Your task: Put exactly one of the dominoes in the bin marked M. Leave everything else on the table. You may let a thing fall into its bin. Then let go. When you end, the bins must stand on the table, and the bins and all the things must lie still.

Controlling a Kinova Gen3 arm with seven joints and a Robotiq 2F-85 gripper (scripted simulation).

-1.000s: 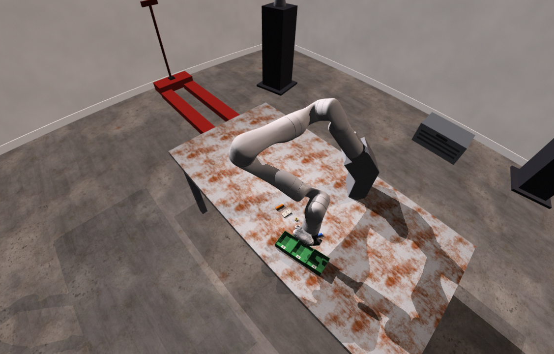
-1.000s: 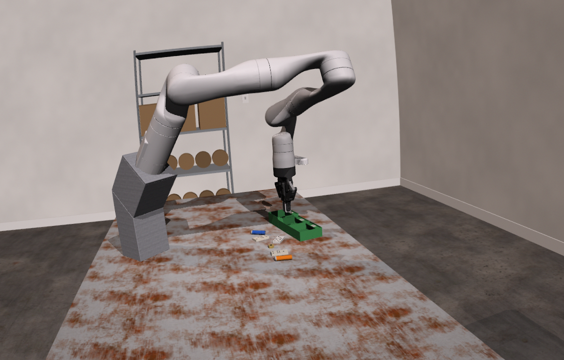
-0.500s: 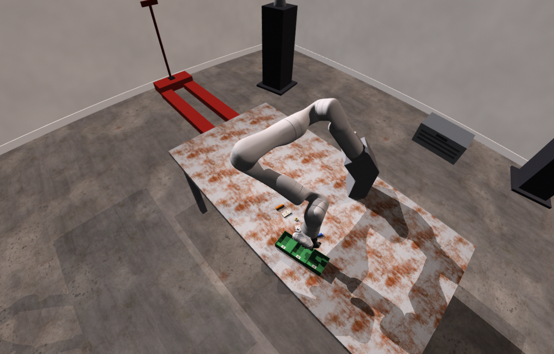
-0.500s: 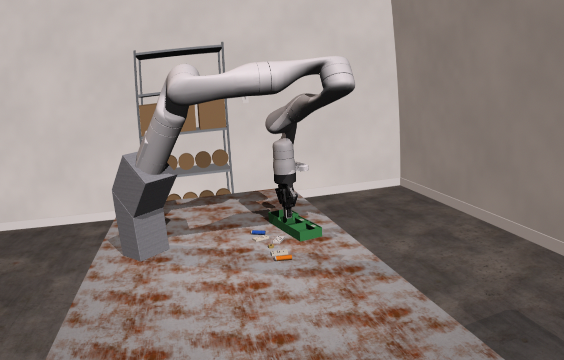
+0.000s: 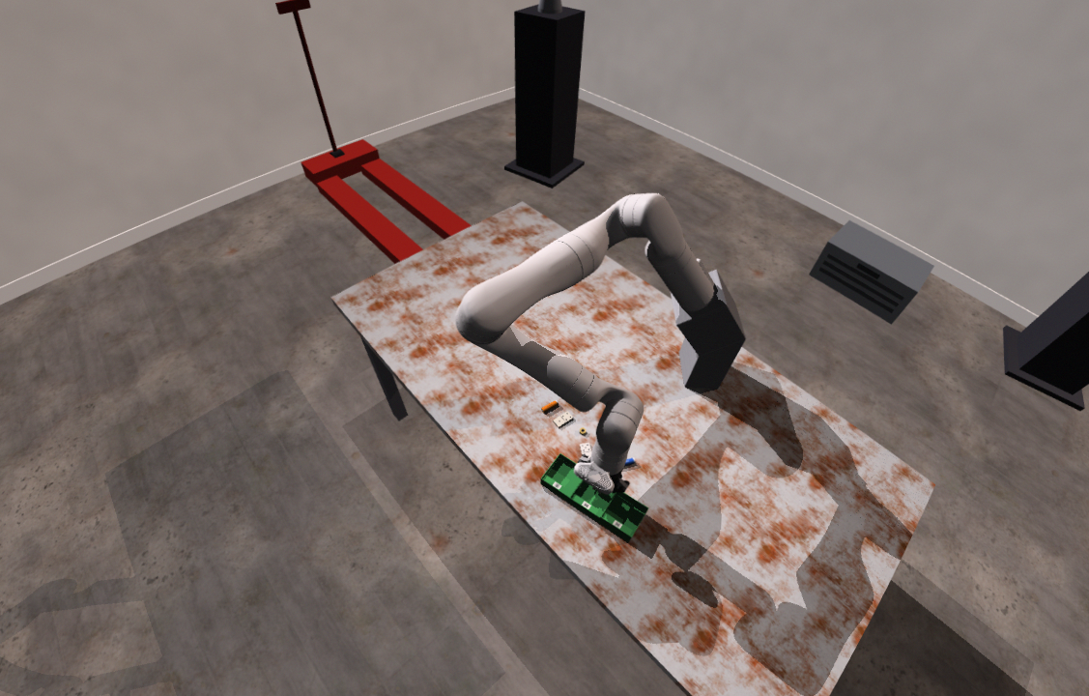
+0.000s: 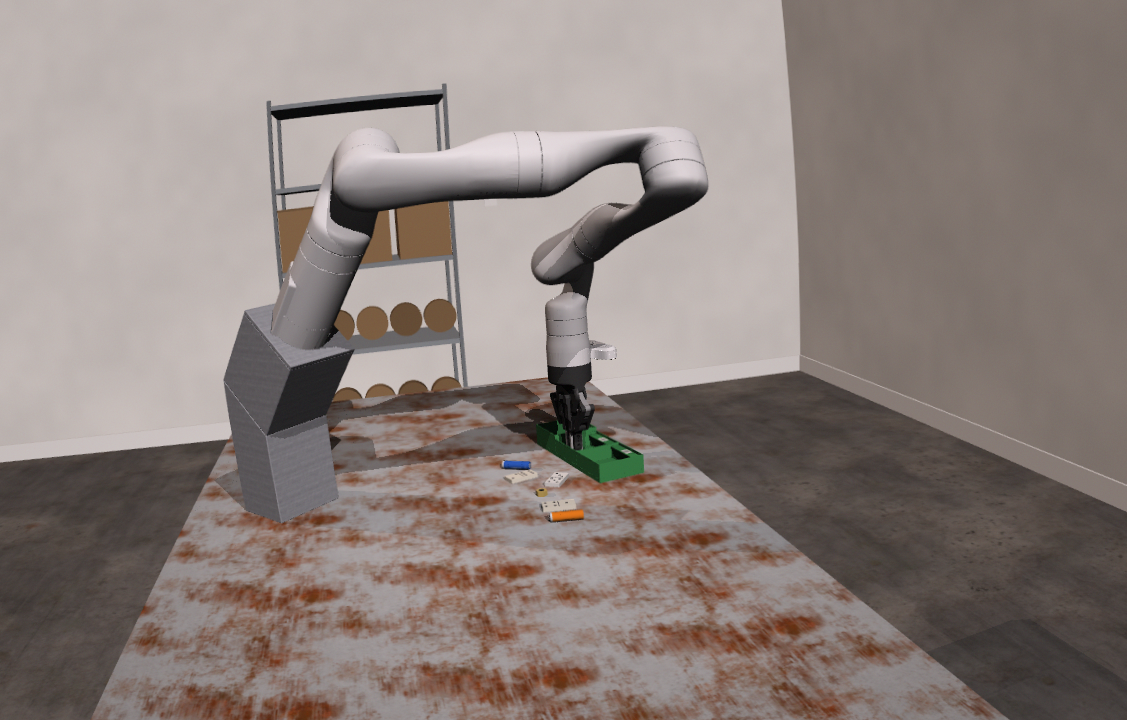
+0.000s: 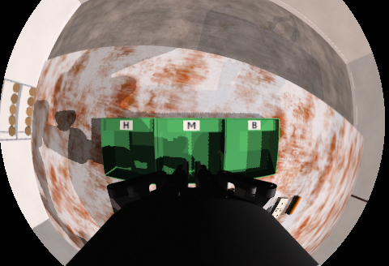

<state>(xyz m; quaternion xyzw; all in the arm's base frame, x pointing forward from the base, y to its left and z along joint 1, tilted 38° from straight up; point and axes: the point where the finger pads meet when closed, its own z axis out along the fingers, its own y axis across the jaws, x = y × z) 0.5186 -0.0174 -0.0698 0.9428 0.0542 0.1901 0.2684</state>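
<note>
Now: hand 20 mm short of the green bin and 20 mm above it. The rest, counted from my hand: blue cylinder: 100 mm behind, 20 mm to the left, 30 mm below; then white domino: 120 mm behind, 180 mm to the right, 30 mm below; then yellow nut: 120 mm behind, 120 mm to the right, 30 mm below.
</note>
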